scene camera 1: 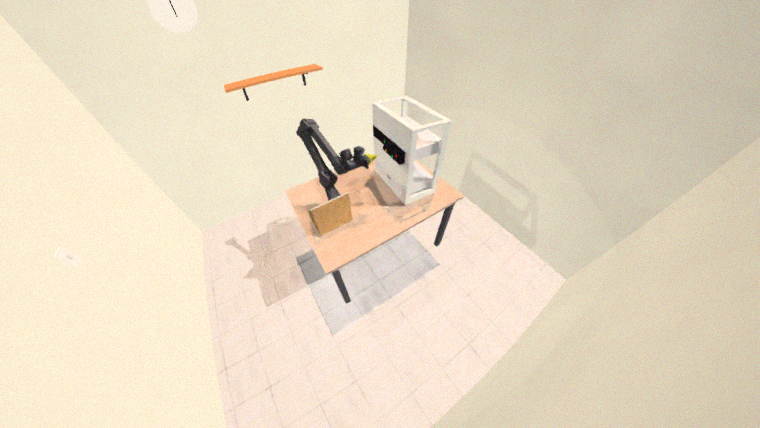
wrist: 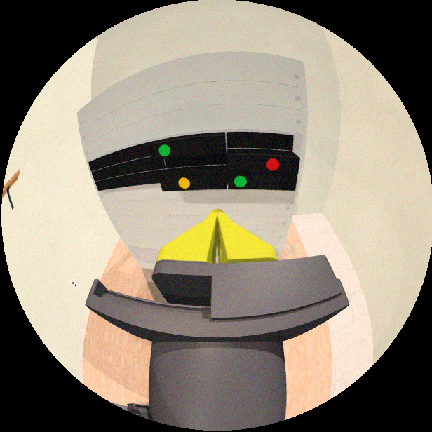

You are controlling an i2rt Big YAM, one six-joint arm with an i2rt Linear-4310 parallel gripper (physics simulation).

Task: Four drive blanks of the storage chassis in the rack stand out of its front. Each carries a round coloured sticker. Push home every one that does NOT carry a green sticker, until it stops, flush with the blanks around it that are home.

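Pixels of known places: gripper, between the fingertips: (scene camera 1: 376, 156); arm's base, origin of its link: (scene camera 1: 334, 198).
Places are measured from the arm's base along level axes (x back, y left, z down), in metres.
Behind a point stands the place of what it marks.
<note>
The white rack (scene camera 1: 410, 178) @[x -0.498, y -0.163, z -0.073 m] (wrist: 200, 100) holds the black storage chassis (scene camera 1: 378, 133) @[x -0.472, y 0.220, z -0.241 m] (wrist: 260, 141). In the wrist view, a blank with a red sticker (wrist: 272, 164) stands out at the right, its top face showing. A green-stickered blank (wrist: 240, 181) below it also appears to stand out. The blank with the yellow-orange sticker (wrist: 184, 183) stands out in the lower row, left of the centre seam. Another green-stickered blank (wrist: 164, 150) is at upper left and seems to stand out. My gripper (scene camera 1: 375, 157) @[x -0.320, y -0.013, z -0.223 m] (wrist: 216, 215) is shut and empty, its yellow tips below the chassis and apart from the rack front.
The rack stands on the wooden table (scene camera 1: 372, 233) @[x -0.138, y -0.261, z 0.186 m]. An upright tan board (scene camera 1: 332, 215) @[x 0.061, y -0.091, z 0.048 m] stands near the arm's base. An orange shelf (scene camera 1: 273, 78) (wrist: 11, 183) is on the wall behind the arm.
</note>
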